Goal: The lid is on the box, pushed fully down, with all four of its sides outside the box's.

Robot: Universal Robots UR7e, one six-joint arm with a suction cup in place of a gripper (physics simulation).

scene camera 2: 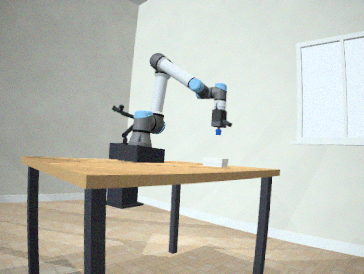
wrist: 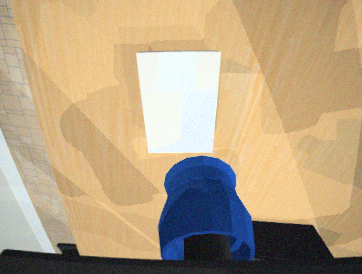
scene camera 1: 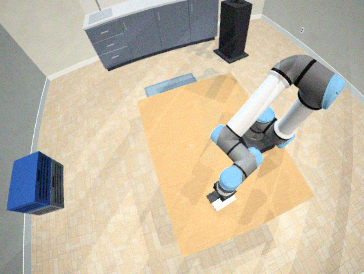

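Where they show: hand, tool point: (scene camera 2: 218, 134) (wrist: 200, 185); arm's base, link origin: (scene camera 2: 139, 146) (scene camera 1: 253, 131).
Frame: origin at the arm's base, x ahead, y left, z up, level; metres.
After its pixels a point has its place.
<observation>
The white lid (scene camera 1: 226, 202) @(x 0.409, y 0.266, z -0.046 m) (scene camera 2: 215, 160) @(x 0.437, y 0.188, z -0.059 m) (wrist: 181, 100) @(x 0.427, y 0.231, z -0.046 m) lies flat and level on top of the white box near the table's front end. Lid and box show as one low white block in the second scene view; the frames are too coarse to tell whether all four lid sides are outside the box's. In the wrist view the lid's top is a whole bright rectangle and hides the box beneath. My gripper, a blue suction cup (scene camera 2: 218, 133) (wrist: 200, 170), is open and empty. It hangs well above the lid, apart from it. In the first scene view the wrist hides the cup.
The wooden table (scene camera 1: 170, 145) @(x 0.501, y -0.259, z -0.096 m) (scene camera 2: 145, 173) @(x 0.565, y -0.567, z -0.096 m) carries the arm on a dark base block (scene camera 2: 145, 152) @(x 0.086, y -0.039, z -0.034 m). On the floor around it are a blue crate stack (scene camera 1: 25, 182), a grey cabinet (scene camera 1: 175, 30), a black pedestal (scene camera 1: 234, 32) and a pale blue tray-like object (scene camera 1: 171, 85).
</observation>
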